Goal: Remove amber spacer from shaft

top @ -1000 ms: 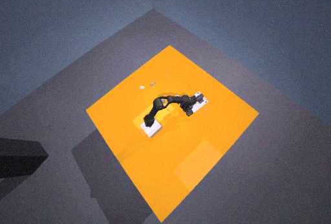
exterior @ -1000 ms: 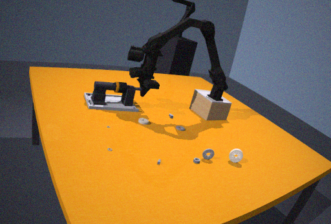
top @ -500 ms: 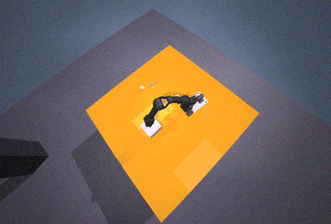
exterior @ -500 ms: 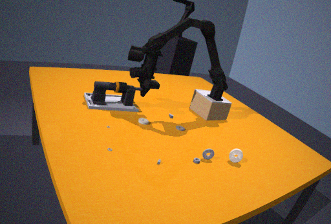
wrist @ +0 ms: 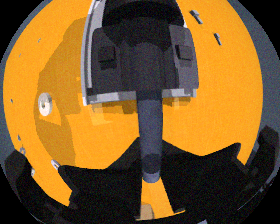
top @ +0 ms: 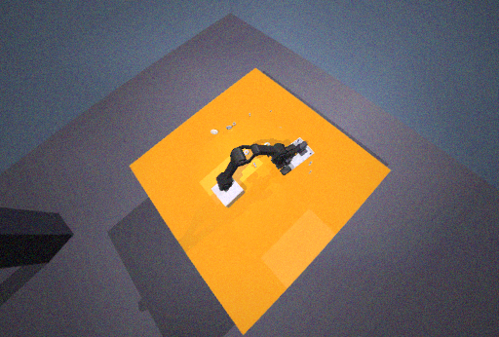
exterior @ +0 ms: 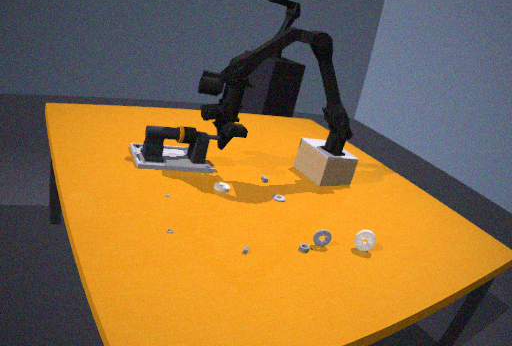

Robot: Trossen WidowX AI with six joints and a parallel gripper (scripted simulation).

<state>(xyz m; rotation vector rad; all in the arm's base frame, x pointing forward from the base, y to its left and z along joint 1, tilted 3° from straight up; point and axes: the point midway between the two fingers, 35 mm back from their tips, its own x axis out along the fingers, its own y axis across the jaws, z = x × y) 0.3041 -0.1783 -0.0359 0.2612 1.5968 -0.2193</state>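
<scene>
My gripper tip is now 8 cm short of the dark shaft, 3 cm below it and 2 cm to the left of it. Also, from my gripper tip: grey ring: 24 cm to the left, 4 cm below, 3 cm behind; amber spacer: 13 cm ahead, 4 cm to the right, 3 cm above; white ring: 15 cm to the left, 10 cm ahead, 4 cm below.
</scene>
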